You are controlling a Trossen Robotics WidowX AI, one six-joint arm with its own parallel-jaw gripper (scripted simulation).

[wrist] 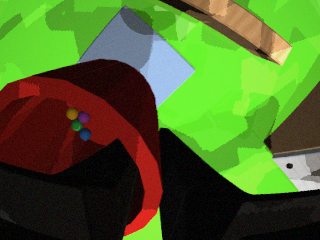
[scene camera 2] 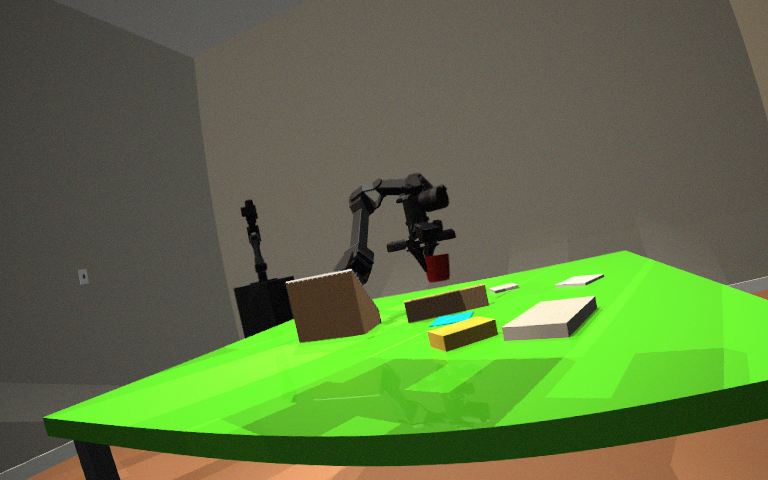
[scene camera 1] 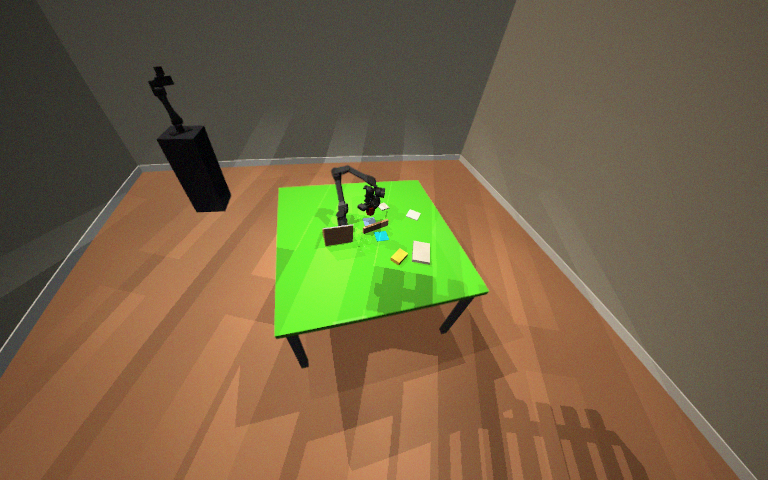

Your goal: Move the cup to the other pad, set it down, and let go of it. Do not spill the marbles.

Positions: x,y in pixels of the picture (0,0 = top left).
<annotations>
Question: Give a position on a pale blue-grey pad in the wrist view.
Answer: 127,38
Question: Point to a low wooden bar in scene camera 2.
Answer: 442,304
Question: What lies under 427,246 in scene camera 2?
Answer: My gripper.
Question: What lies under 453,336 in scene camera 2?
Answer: A yellow block.
</annotations>
